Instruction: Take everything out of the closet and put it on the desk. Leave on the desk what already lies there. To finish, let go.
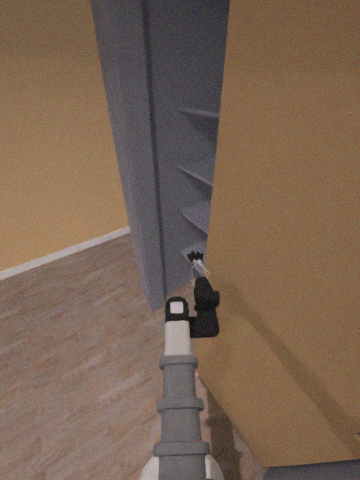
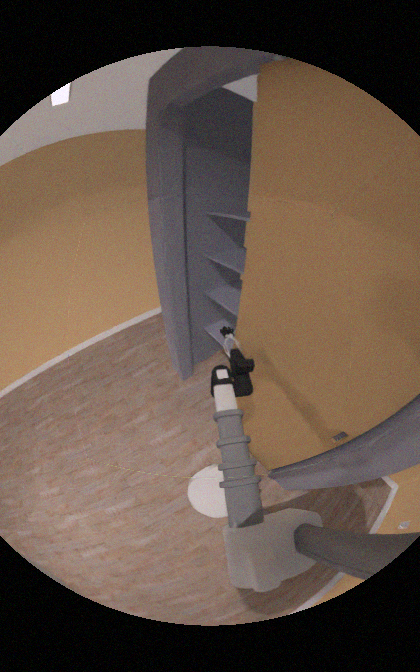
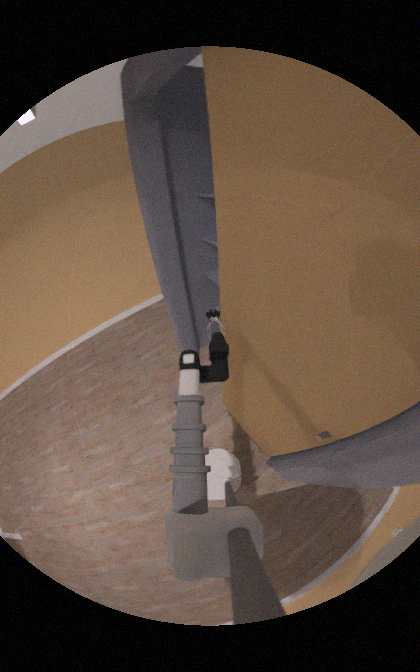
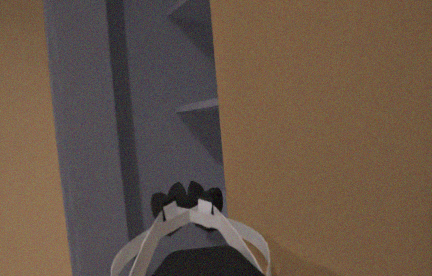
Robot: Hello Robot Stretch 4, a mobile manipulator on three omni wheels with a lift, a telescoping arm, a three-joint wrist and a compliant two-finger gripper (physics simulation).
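Frame: origin at the robot's base, x back, y right, z up, level; centimetres.
Where they show: gripper, fingertip midpoint: [image 1: 194, 252] [image 3: 212, 310] [image 4: 186, 197]; robot's base, link origin: [image 3: 213, 472].
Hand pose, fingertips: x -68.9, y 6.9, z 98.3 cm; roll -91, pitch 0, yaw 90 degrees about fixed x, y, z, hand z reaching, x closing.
Note:
Things, the pixels of their top centre, and the offset from my fingertips. "spot": a spot on its surface instead. Level surfaces: height alone.
- grey shelf, surface spot: [image 4: 202, 106] spot: dx -48.9, dy +3.6, dz +11.8 cm
- small dark rectangle, surface spot: [image 3: 325, 435] spot: dx +57.2, dy +35.2, dz -4.1 cm
- blue-grey frame part, surface spot: [image 3: 360, 455] spot: dx +66.5, dy +35.8, dz +11.3 cm
- Wooden floor, surface height: dz -101.0 cm
The closet [image 1: 127, 150] [image 2: 167, 225] [image 3: 155, 210] [image 4: 85, 125] is a tall blue-grey frame, seen through a narrow gap left of a broad orange panel. Several shelves show in the gap, one of them a grey shelf [image 1: 200, 171] [image 2: 229, 261] [image 4: 202, 106]; no items are visible on the parts that show. The panel hides the rest. My gripper [image 1: 195, 256] [image 2: 227, 331] [image 3: 213, 314] [image 4: 186, 197] is shut with nothing between its fingertips. It is at the gap, close to the panel's left edge, low by the lowest visible shelf. The desk does not show.
The orange panel [image 1: 290, 175] [image 2: 330, 280] [image 3: 310, 250] [image 4: 325, 125] stands right of the arm, with a small dark rectangle [image 2: 340, 436] [image 3: 325, 435] low on it. Another blue-grey frame part [image 2: 360, 455] [image 3: 360, 455] is at lower right. Wooden floor [image 1: 75, 350] lies left of the arm.

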